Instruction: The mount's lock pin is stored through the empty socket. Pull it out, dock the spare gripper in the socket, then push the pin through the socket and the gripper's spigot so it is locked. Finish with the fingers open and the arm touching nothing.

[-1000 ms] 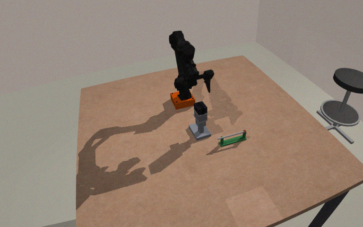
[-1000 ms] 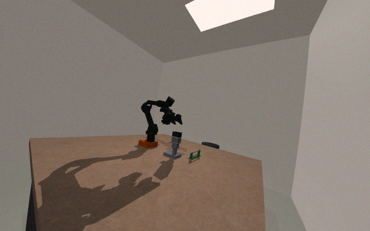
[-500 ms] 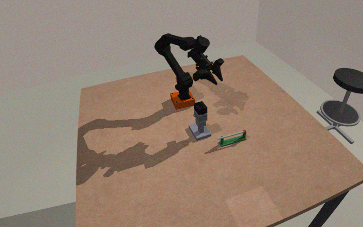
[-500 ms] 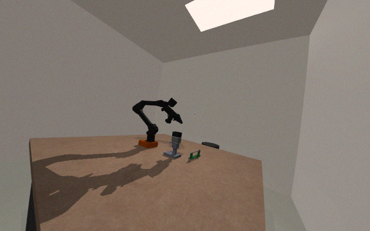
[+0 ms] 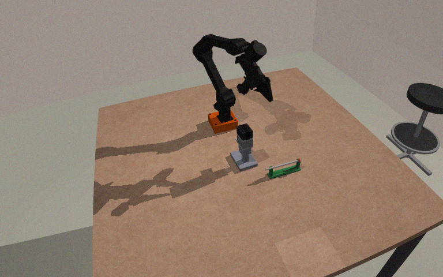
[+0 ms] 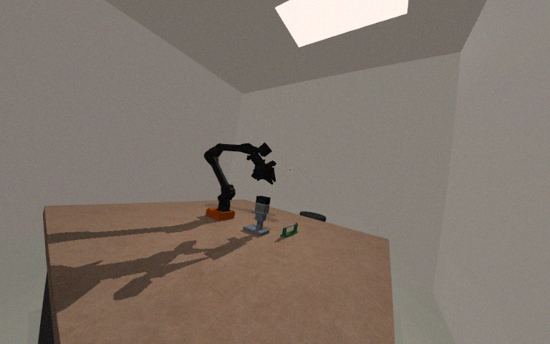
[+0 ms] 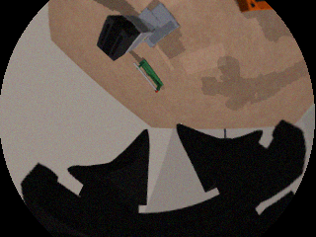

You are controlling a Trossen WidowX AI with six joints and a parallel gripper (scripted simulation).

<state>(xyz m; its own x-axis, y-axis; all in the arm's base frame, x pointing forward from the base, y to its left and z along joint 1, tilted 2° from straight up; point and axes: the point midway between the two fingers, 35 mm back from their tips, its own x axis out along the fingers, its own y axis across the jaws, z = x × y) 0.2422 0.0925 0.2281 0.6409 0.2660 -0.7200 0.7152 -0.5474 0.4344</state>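
The green cradle lies 150 mm ahead of my gripper tip, 10 mm to the right of it and 230 mm below it. Also, from my gripper tip: spare gripper: 30 mm ahead, 130 mm to the right, 130 mm below; then grey mount: 20 mm ahead, 130 mm to the right, 200 mm below.
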